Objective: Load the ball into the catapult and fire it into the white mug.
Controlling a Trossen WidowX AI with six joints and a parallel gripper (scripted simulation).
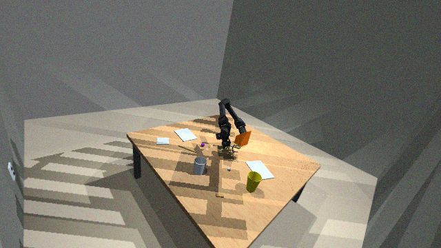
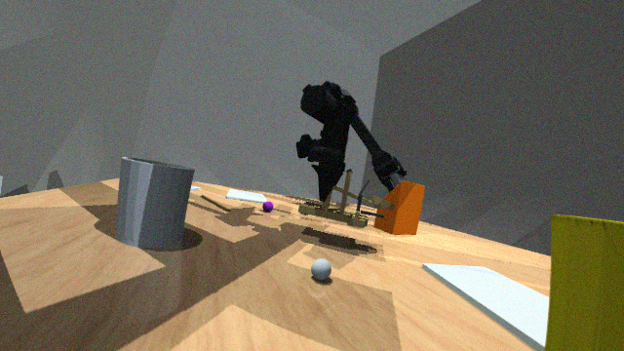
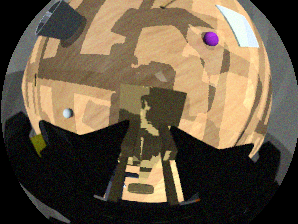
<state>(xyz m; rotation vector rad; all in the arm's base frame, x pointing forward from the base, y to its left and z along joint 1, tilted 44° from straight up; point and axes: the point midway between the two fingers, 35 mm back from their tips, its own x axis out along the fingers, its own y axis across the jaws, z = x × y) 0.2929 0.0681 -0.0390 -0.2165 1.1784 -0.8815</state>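
My gripper tip is 40 mm past the frame, 20 mm to the right of it and 50 mm below it. Also, from my gripper tip: purple ball (100 mm ahead, 170 mm to the right, 60 mm below); wooden catapult (60 mm behind, 50 mm to the left, 20 mm above); white ball (60 mm ahead, 190 mm to the left, 60 mm below).
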